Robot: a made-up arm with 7 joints. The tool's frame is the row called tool.
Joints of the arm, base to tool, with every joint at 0 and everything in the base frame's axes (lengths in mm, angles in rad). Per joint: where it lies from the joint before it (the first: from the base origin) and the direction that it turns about. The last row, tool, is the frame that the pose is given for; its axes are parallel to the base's.
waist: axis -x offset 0 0 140
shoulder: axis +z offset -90 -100 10
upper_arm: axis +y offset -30 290 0
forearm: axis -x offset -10 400 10
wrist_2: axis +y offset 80 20 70
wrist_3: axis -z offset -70 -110 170
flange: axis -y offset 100 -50 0
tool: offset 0 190 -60
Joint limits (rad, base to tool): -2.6..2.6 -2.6..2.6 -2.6..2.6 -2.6..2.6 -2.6..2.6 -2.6..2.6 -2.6..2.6
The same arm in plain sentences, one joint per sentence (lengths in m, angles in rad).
The arm has seven revolute joints in a row. What follows holds with every joint at zero, and every direction is one of the base frame's.
Joint 1 sits 0.1400 m along +z from the base frame's origin and turns about -x, from -2.6000 to 2.6000 rad.
Joint 2 sits 0.0900 m along -x and 0.1000 m along -y and 0.0100 m along +z from joint 1 and turns about +z, from -2.6000 to 2.6000 rad.
Joint 3 sits 0.0300 m along -x and 0.2900 m along +y from joint 2 and turns about +y, from -2.6000 to 2.6000 rad.
Joint 4 sits 0.0100 m along -x and 0.4000 m along +y and 0.0100 m along +z from joint 3 and turns about -x, from -2.6000 to 2.6000 rad.
Joint 5 sits 0.0800 m along +x and 0.0200 m along +y and 0.0700 m along +z from joint 4 and turns about +y, from -2.6000 to 2.6000 rad.
Joint 6 sits 0.0700 m along -x and 0.1100 m along -y and 0.1700 m along +z from joint 5 and turns about -z, from -2.6000 to 2.6000 rad.
Joint 7 sits 0.1000 m along +x and 0.0500 m along -y from joint 6 and turns about -y, from -2.6000 to 2.6000 rad.
The tool frame, which is the frame that the pose is given for, sits 0.1900 m along +y and 0.0600 m along -z from joint 7; its axes are parallel to the base frame's.

